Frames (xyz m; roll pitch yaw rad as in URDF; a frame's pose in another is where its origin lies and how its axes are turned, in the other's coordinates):
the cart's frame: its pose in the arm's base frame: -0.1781 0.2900 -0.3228 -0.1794 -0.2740 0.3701
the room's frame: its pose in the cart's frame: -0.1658 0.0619 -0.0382 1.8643 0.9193 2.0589
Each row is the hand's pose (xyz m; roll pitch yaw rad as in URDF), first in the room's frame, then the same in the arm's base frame.
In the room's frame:
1: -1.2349 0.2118 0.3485 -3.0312 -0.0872 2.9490
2: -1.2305 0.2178 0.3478 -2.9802 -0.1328 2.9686
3: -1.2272 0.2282 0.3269 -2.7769 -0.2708 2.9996
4: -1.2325 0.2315 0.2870 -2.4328 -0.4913 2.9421
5: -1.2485 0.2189 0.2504 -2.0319 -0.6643 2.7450
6: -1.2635 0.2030 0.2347 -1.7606 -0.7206 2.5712
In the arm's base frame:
1: 0.0592 0.2128 0.8228 1.5039 -1.3662 -0.7972
2: 0.0547 0.2185 0.8210 1.3826 -1.3354 -0.6185
3: 0.0313 0.2161 0.8210 1.2331 -1.2382 -0.2453
4: -0.0028 0.1949 0.8251 1.1413 -1.0916 0.2034
5: -0.0240 0.1596 0.8332 1.1055 -0.9561 0.5857
6: -0.0261 0.1337 0.8402 1.1022 -0.8813 0.7910

